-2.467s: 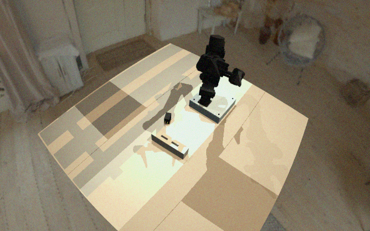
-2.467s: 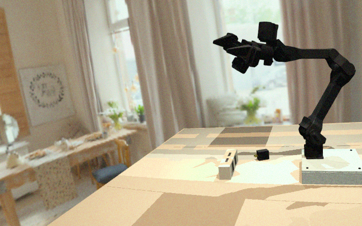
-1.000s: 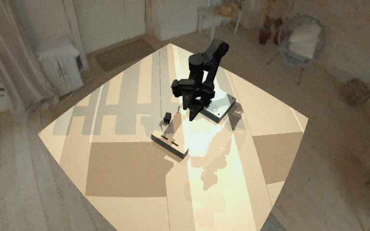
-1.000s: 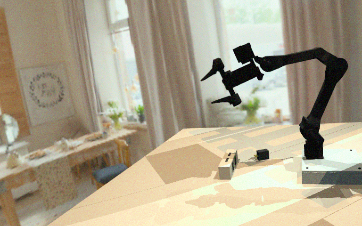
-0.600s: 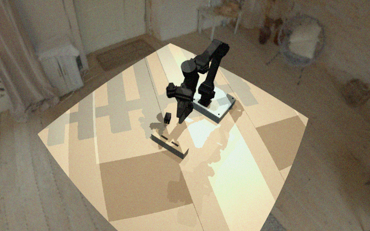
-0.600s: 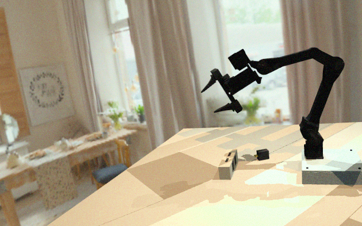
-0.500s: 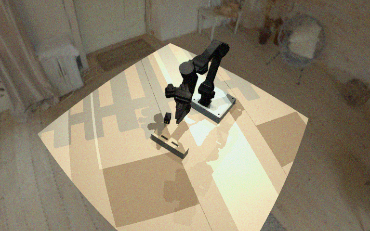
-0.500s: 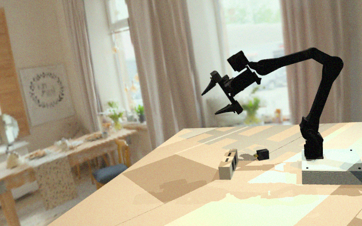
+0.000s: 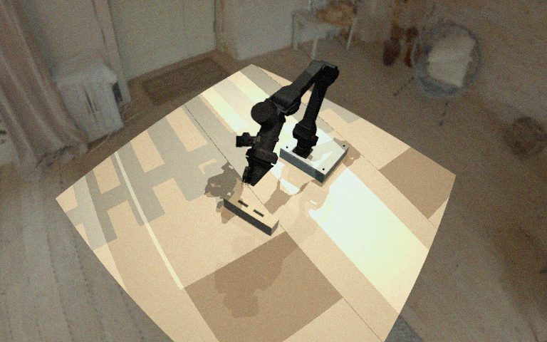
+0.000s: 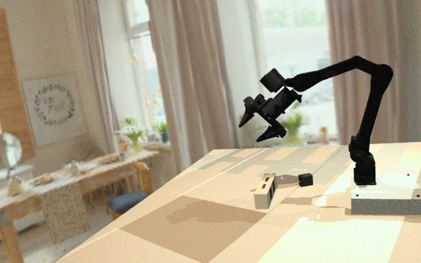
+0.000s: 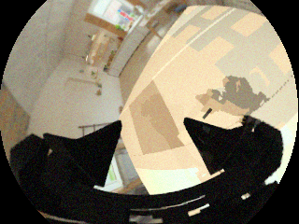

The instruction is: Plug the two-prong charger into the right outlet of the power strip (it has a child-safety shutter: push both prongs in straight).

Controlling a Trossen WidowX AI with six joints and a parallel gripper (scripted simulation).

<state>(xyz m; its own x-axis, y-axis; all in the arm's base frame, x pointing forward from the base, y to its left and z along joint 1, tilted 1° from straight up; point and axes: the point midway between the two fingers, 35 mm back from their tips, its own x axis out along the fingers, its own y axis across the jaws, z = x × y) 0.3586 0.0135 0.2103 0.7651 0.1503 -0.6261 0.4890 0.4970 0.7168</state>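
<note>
Now: gripper tip 160 mm past the black two-prong charger, 130 mm to the left of it and 230 mm above it.
</note>
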